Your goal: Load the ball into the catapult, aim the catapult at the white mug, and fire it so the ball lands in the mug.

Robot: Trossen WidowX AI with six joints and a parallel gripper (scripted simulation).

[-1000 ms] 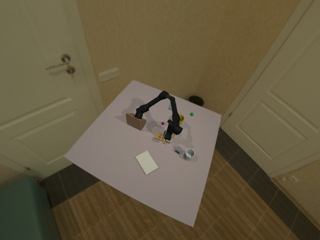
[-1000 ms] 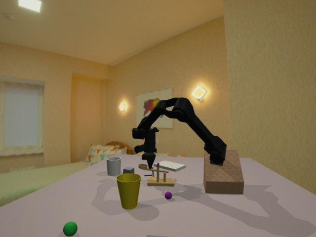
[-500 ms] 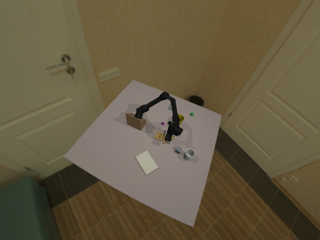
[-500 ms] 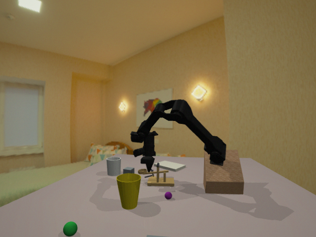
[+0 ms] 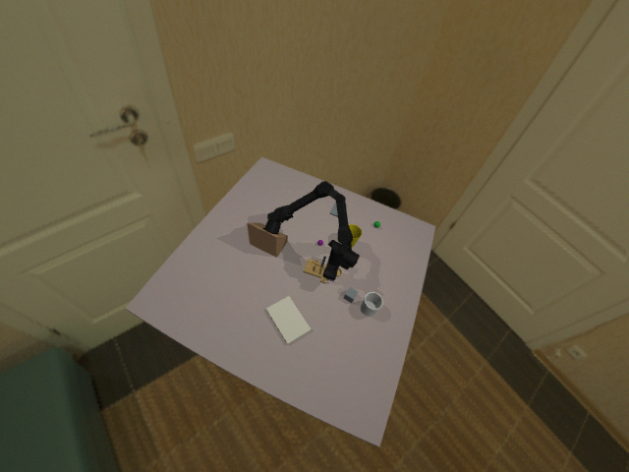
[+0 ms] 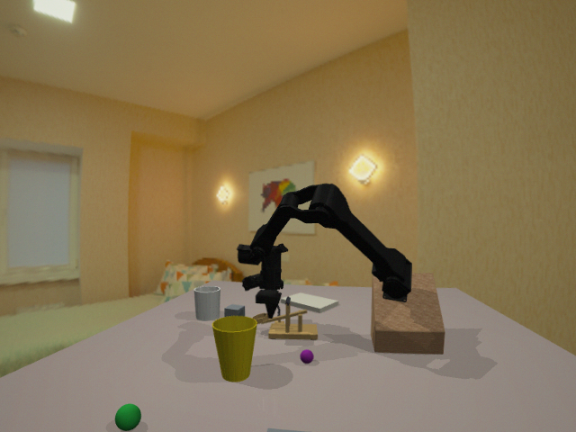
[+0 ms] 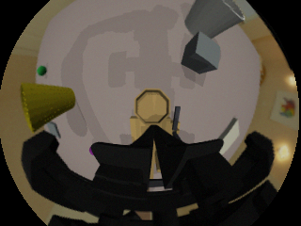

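The wooden catapult is 3 cm behind my gripper tip and 2 cm to the right of it. The rest, counted from my gripper tip: purple ball: 15 cm behind, 14 cm to the left, 3 cm below; yellow cup: 1 cm behind, 24 cm to the left, 2 cm below; small grey cube: 15 cm ahead, 5 cm to the right, 2 cm below.
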